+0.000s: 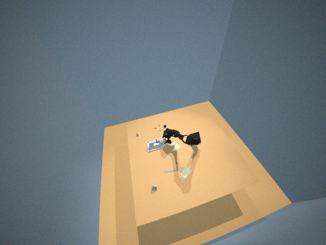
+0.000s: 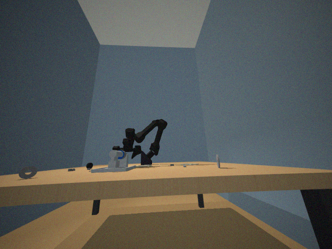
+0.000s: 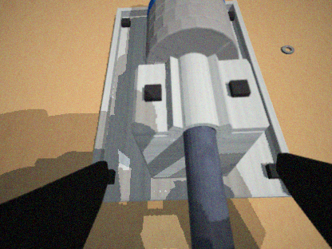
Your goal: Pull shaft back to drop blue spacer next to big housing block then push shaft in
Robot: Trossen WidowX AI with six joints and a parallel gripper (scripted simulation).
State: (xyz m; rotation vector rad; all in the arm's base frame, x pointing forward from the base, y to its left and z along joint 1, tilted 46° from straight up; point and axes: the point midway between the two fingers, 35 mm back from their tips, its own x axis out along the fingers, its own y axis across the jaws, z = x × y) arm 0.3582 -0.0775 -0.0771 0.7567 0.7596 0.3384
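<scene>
The shaft lies 4 cm ahead of my gripper tip and 2 cm above it. Round my gripper tip: blue spacer 9 cm ahead, 2 cm above; black knob 25 cm to the right, 9 cm behind, 4 cm below; baseplate 11 cm ahead, 1 cm below.
</scene>
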